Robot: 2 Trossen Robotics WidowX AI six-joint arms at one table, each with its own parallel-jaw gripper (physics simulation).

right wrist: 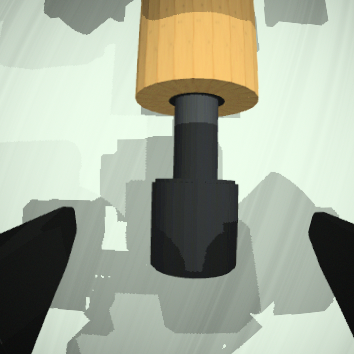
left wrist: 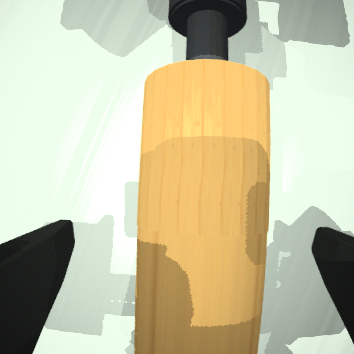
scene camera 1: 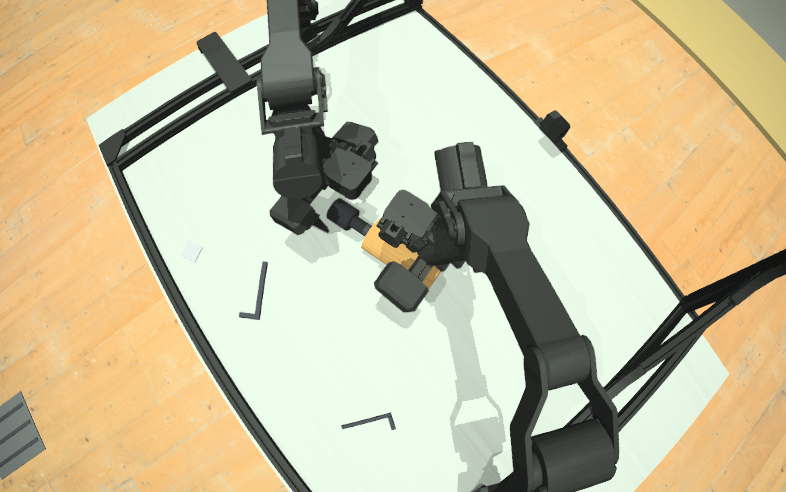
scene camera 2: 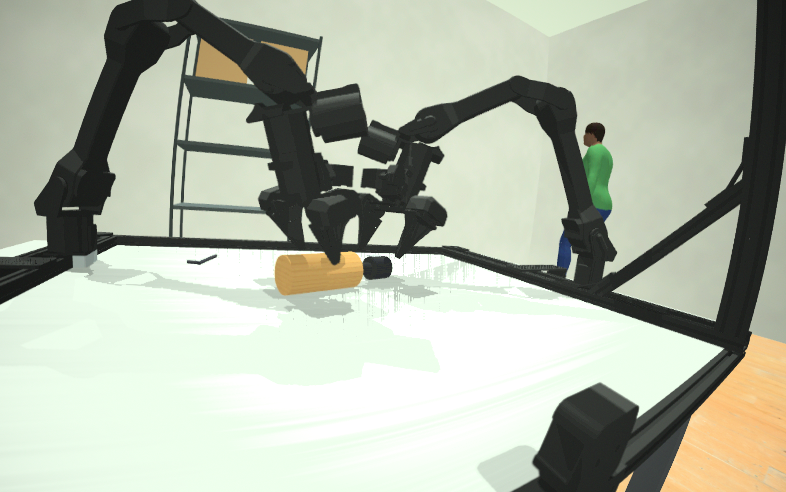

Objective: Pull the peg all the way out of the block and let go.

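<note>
The block, an orange wooden cylinder, lies on its side on the table. The dark peg has its shaft in the hole at one end of the block; a length of shaft and the thick head show outside. My left gripper is open, low over the block, with its fingers on either side and apart from it. My right gripper is open, with its fingers on either side of the peg's head and apart from it. The hole shows in the right wrist view.
Two thin dark L-shaped pieces and a small pale square lie on the table. A black frame runs around the table. The two grippers are close together over the block and peg.
</note>
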